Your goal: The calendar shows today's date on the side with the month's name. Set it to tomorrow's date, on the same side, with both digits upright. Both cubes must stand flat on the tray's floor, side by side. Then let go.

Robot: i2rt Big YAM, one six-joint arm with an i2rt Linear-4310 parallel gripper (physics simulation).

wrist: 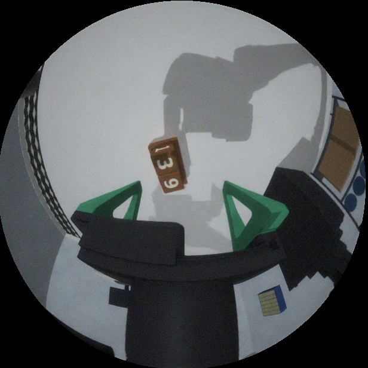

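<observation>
The wooden calendar stands a little beyond and left of the middle between my fingertips. One brown cube [164, 163] has a white 3 on top and a 1 on its far side face. The other brown cube [171, 183], beside it and nearer to me, has a 9 on top. Both top digits are turned sideways in this view. A narrow brown edge of the tray [184, 176] shows along their right side. The side with the month's name is hidden. My gripper [182, 185] is open and empty, its green fingers wide apart above the white table.
A large dark block [310, 220] is close to the right finger. Brown panels [336, 160] in a dark frame and blue discs [350, 202] lie at the far right. A checkered strip [34, 145] runs along the left. A blue and yellow block [270, 302] is at the lower right.
</observation>
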